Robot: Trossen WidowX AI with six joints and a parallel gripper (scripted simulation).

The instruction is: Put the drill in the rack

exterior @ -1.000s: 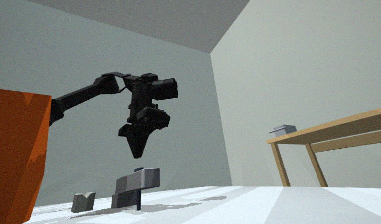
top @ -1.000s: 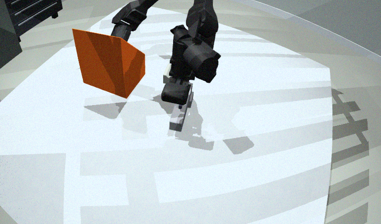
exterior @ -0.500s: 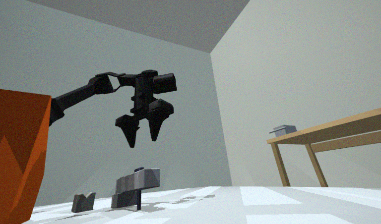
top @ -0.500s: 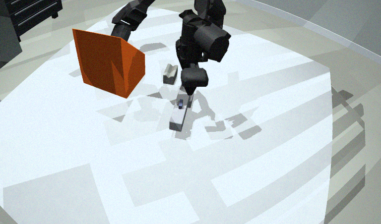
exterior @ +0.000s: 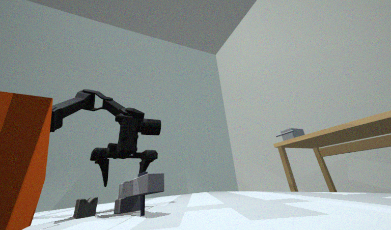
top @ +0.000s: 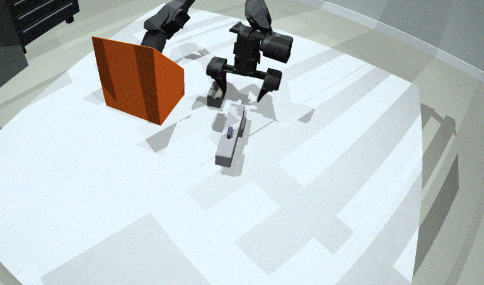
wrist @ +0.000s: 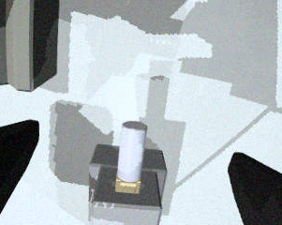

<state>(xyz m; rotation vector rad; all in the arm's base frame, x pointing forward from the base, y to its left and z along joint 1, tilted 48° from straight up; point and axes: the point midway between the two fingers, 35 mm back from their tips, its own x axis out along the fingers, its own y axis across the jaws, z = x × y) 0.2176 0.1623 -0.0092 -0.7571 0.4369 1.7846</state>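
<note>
The drill lies 20 mm ahead of my gripper tip, 60 mm to the right of it and 10 mm below it. Also, from my gripper tip: blue key (50 mm ahead, 140 mm to the right, 10 mm below); rack (90 mm behind, 20 mm to the left, 50 mm below); housing (40 mm ahead, 110 mm to the right, 20 mm below).
</note>
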